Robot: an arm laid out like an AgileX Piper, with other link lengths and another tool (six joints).
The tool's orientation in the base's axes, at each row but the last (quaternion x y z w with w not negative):
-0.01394 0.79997 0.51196 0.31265
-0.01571 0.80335 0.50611 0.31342
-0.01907 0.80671 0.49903 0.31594
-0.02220 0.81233 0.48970 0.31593
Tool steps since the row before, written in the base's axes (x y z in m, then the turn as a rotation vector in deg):
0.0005 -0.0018 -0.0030 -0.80 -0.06 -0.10
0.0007 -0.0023 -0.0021 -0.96 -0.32 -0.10
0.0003 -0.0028 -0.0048 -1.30 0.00 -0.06
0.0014 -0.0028 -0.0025 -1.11 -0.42 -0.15
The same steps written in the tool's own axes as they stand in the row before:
0.0006 -0.0035 -0.0004 0.68 0.16 -0.41
-0.0001 -0.0030 -0.0009 0.73 0.09 -0.70
0.0015 -0.0053 -0.0007 1.07 0.40 -0.62
-0.0005 -0.0039 -0.0008 0.85 0.05 -0.84

